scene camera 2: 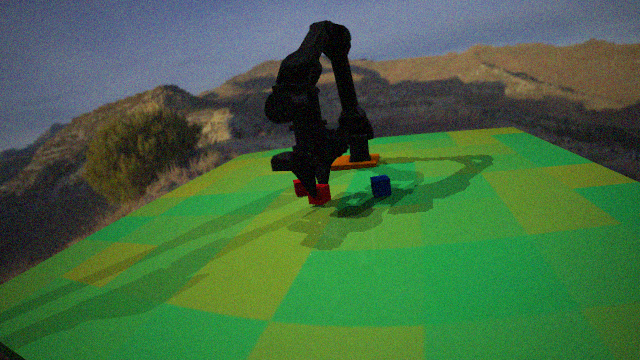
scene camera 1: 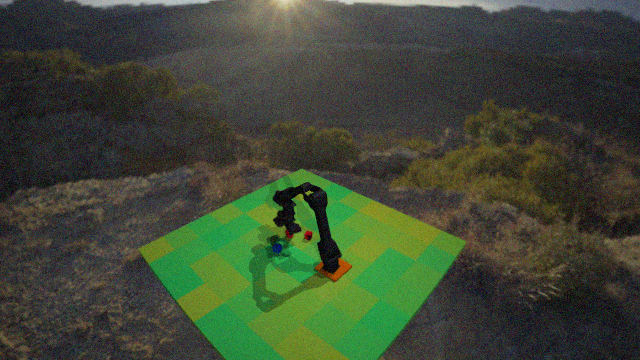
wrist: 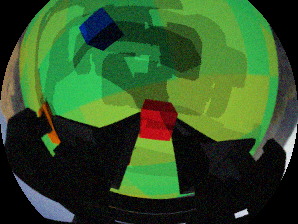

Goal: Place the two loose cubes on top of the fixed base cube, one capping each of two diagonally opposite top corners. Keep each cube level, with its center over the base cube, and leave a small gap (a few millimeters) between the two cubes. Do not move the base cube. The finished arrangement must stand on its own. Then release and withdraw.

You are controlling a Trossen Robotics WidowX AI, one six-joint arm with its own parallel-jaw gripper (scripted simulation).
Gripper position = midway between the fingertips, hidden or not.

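Note:
A blue cube (wrist: 100, 31) is visible. A red cube (wrist: 158, 117) is held by my gripper (scene camera 2: 319, 194); the wrist view also shows the gripper (wrist: 156, 118).

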